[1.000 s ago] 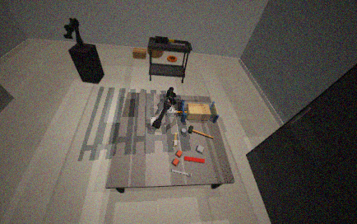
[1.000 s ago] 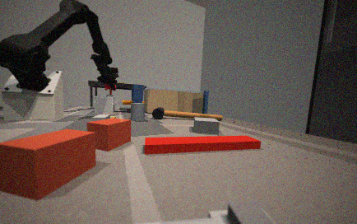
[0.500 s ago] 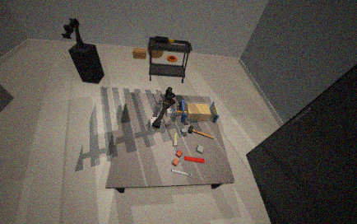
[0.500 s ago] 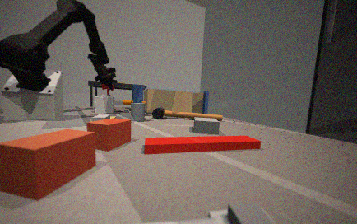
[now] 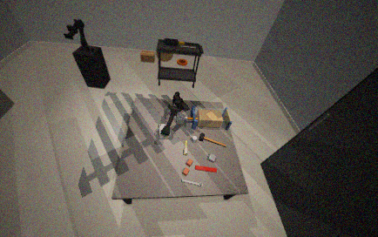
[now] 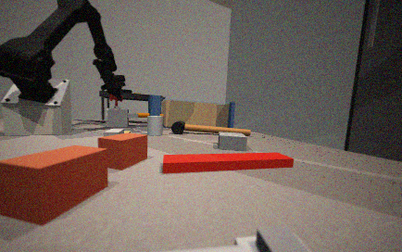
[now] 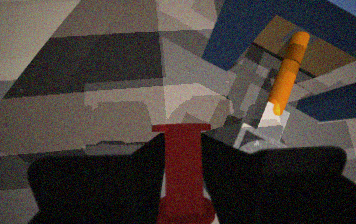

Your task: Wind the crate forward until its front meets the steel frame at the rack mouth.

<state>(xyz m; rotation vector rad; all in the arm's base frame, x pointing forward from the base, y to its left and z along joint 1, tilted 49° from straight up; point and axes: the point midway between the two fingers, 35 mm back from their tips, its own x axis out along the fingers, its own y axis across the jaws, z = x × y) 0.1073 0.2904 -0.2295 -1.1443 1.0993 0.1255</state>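
My gripper tip is 50 mm to the left of the winch handle and 30 mm above it. Also, from my gripper tip: red knob: 20 mm behind, 10 mm to the right; grey winch: 10 mm ahead, 110 mm to the right, 100 mm below; blue frame: 180 mm ahead, 80 mm to the right, 30 mm below.
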